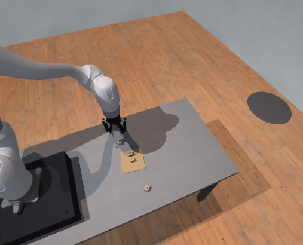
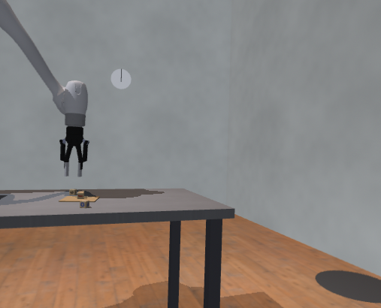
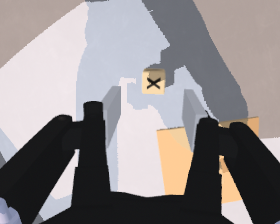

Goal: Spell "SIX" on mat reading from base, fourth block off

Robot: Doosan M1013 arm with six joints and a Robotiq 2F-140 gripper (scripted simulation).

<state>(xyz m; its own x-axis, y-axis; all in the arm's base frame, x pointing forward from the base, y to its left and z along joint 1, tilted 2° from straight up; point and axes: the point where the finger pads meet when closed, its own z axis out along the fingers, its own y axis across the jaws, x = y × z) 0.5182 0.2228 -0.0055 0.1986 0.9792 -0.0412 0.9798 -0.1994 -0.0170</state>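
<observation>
My gripper is now 10 cm above the block. Round my hand: tan mat 6 cm ahead, 14 cm to the right, 11 cm below.
</observation>
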